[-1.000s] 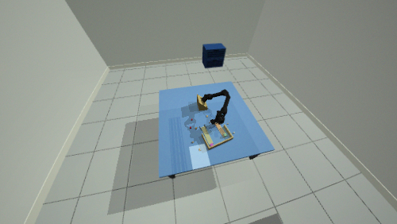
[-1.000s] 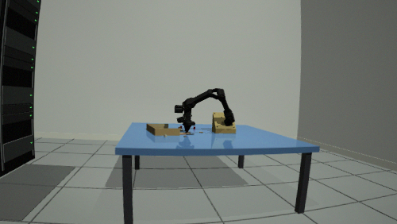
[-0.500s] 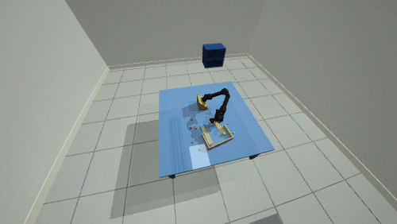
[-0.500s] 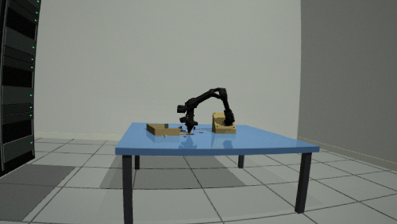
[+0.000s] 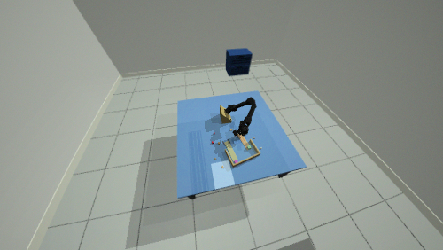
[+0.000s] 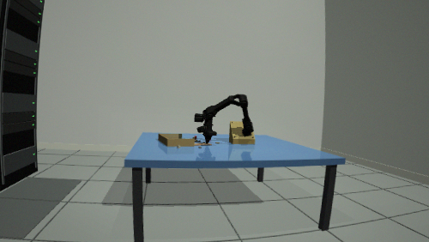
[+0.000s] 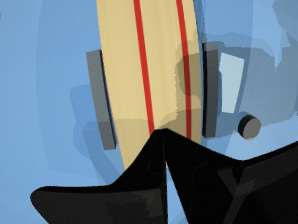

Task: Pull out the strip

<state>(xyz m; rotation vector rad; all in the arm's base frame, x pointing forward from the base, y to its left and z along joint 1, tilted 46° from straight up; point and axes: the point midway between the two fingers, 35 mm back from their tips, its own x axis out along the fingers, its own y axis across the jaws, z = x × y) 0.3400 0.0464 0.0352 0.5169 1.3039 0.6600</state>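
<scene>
The orange strip lies 9 cm ahead of my gripper tip and 1 cm to the left of it.
</scene>
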